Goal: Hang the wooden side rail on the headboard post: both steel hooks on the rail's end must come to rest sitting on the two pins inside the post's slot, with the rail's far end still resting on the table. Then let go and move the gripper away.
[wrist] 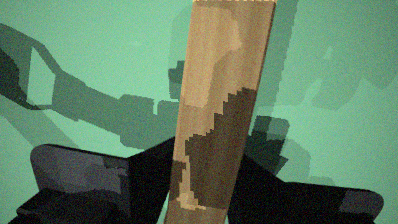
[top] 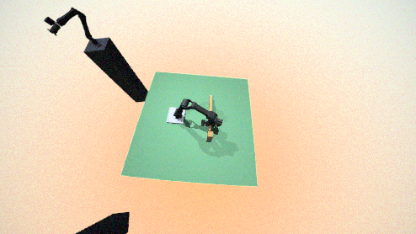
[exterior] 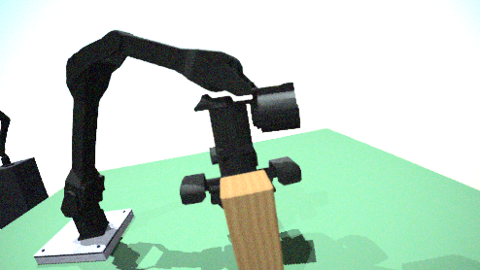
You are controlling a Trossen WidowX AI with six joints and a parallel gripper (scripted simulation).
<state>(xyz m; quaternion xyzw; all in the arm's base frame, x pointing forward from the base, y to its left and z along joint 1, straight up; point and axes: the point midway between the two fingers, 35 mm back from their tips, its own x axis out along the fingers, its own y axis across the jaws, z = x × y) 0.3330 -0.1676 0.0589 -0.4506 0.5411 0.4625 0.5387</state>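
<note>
The wooden headboard post lies 12 cm to the right of my gripper tip, 4 cm above it and 2 cm behind it.
</note>
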